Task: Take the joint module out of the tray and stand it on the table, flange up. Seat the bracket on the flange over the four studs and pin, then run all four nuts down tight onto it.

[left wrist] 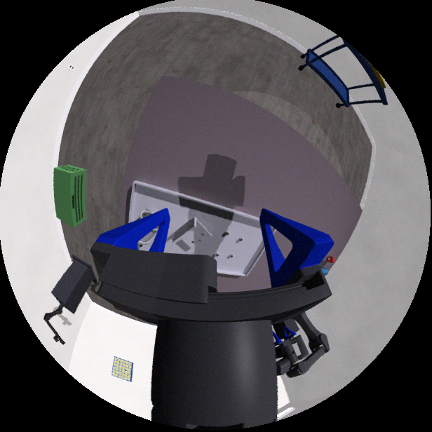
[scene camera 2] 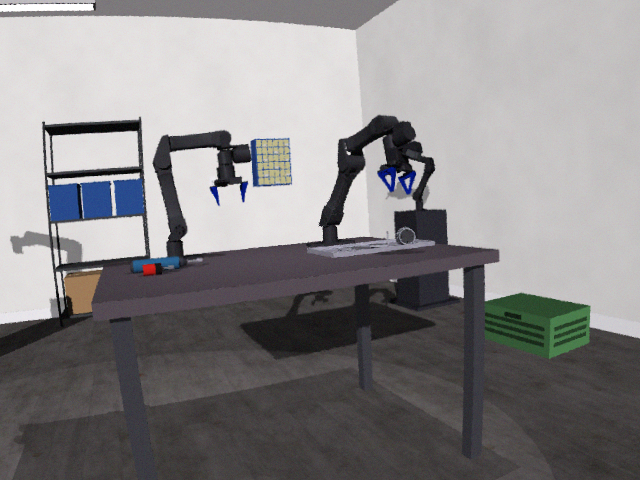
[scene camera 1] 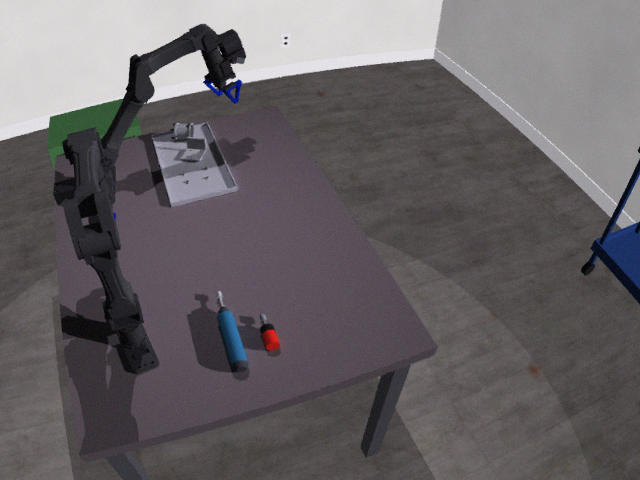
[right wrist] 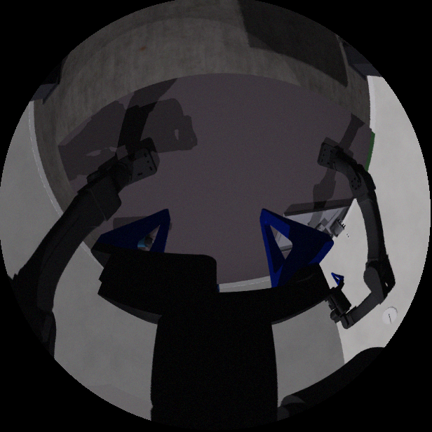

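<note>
The light grey tray lies at the table's far end in scene camera 1. The round grey joint module lies on its side in the tray's far corner; my left finger partly hides it in the left wrist view. The angled grey bracket lies beside it. Several small nuts stand apart on the tray floor. My left gripper is open and empty, high above the tray. My right gripper is open and empty, high over the table.
A blue driver and a short red driver lie near the table's near end in scene camera 1. A green crate stands on the floor, as does a blue cart.
</note>
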